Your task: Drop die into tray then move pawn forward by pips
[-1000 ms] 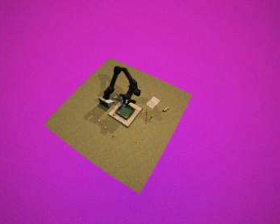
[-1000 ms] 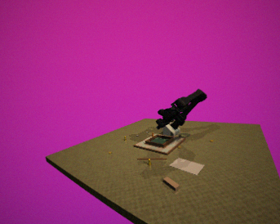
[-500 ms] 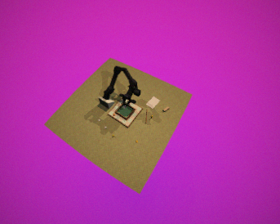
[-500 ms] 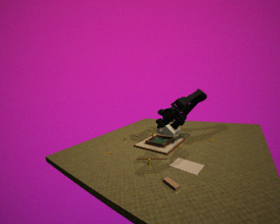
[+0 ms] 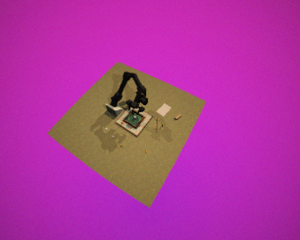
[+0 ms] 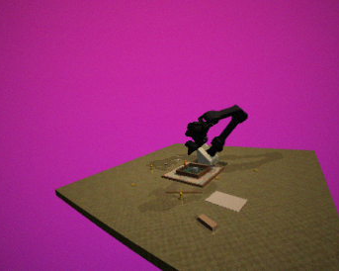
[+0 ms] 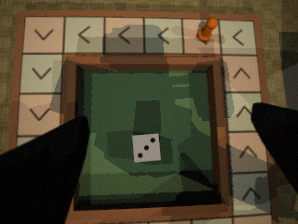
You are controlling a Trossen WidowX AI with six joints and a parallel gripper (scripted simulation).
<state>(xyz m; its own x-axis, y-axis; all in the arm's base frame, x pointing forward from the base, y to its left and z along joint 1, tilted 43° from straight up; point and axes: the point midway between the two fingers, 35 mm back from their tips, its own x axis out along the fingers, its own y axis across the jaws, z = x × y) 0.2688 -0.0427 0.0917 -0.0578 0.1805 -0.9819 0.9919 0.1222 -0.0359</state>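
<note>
The orange pawn lies 11 cm to the right of my gripper tip, 11 cm below it and 6 cm behind it. The rest, counted from my gripper tip: green dice tray 13 cm below; white die 11 cm below, 2 cm to the left, 1 cm ahead; thin stick 23 cm ahead, 13 cm below, 10 cm to the left.
</note>
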